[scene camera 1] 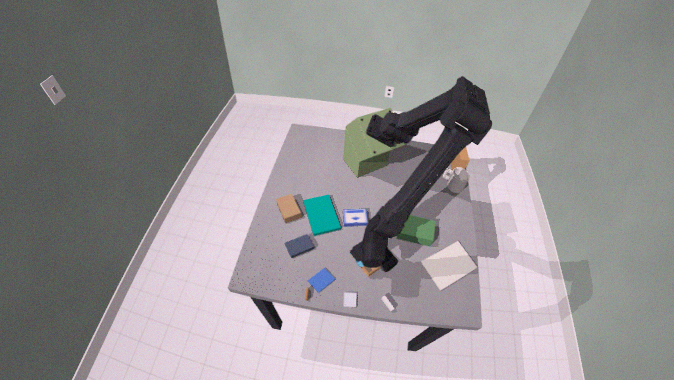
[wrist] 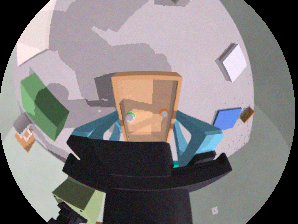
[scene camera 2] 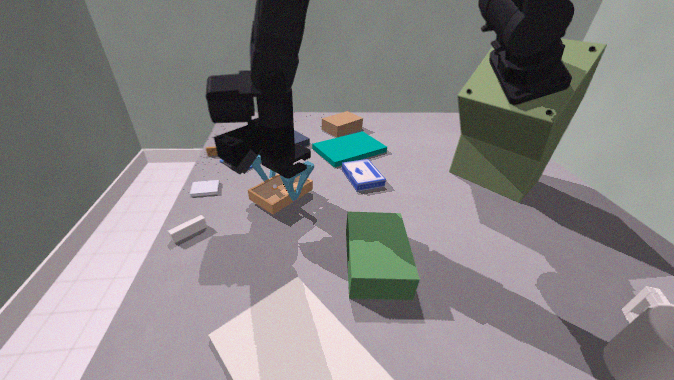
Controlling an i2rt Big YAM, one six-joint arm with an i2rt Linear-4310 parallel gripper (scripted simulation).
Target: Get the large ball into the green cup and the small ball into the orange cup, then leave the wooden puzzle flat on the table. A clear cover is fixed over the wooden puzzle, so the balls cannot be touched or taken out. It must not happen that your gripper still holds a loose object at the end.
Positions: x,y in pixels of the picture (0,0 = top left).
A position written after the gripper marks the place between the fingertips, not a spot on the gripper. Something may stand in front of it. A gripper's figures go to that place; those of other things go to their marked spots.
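The marked spots on the wooden puzzle [scene camera 2: 271,195] and the teal book [scene camera 2: 357,146] are 30 cm apart. The wooden puzzle is 57 cm from the lens, the gripper [scene camera 2: 282,192] is 60 cm from the lens, and the teal book is 77 cm from the lens.
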